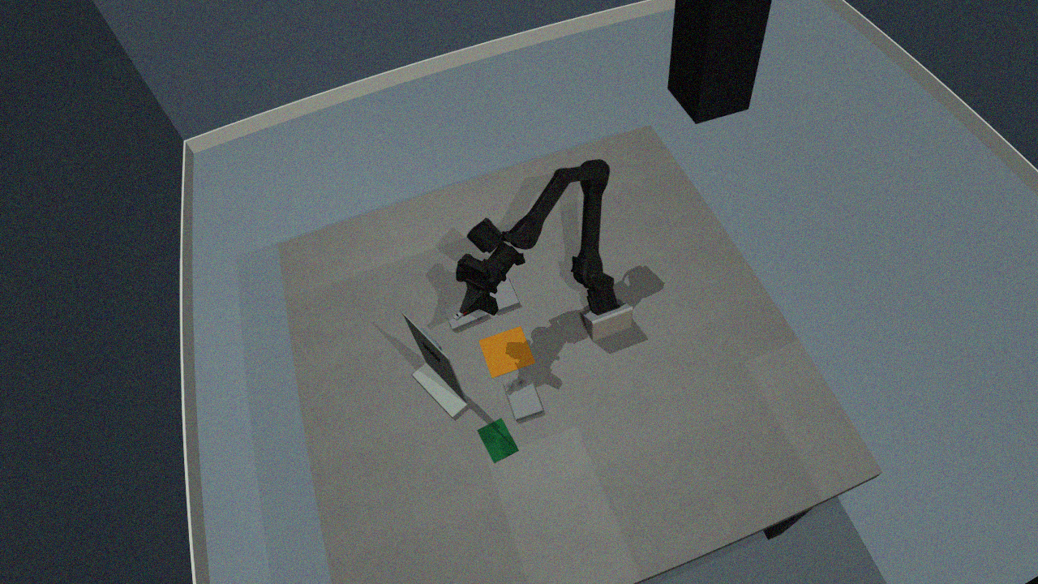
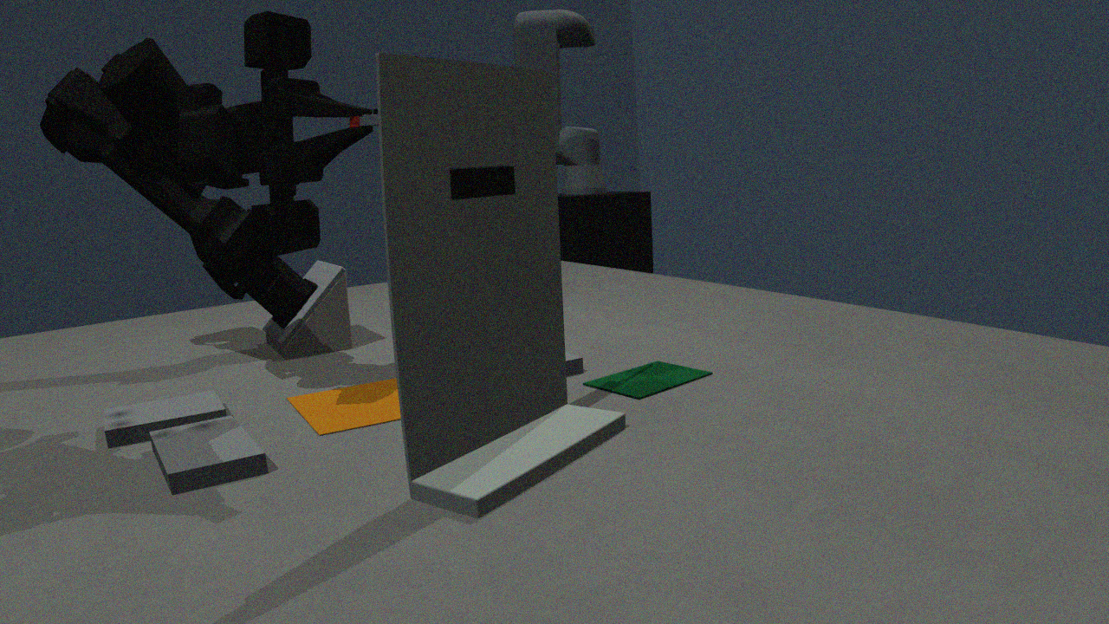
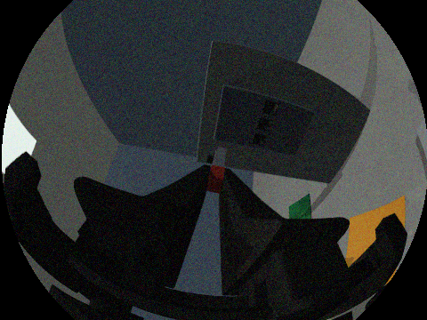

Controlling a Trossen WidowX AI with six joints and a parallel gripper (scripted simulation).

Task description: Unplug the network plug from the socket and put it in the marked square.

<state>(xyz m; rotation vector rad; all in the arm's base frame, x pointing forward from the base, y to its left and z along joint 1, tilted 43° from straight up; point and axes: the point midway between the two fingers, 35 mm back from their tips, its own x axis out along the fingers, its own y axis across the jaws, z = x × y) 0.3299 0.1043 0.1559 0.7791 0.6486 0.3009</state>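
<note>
Right now the orange square is 23 cm below my gripper tip and 8 cm behind it. Round my gripper tip: green square: 23 cm to the left, 23 cm below, 2 cm ahead; upright grey panel: 12 cm below, 10 cm ahead, 4 cm to the left; network plug: right at my gripper tip.
</note>
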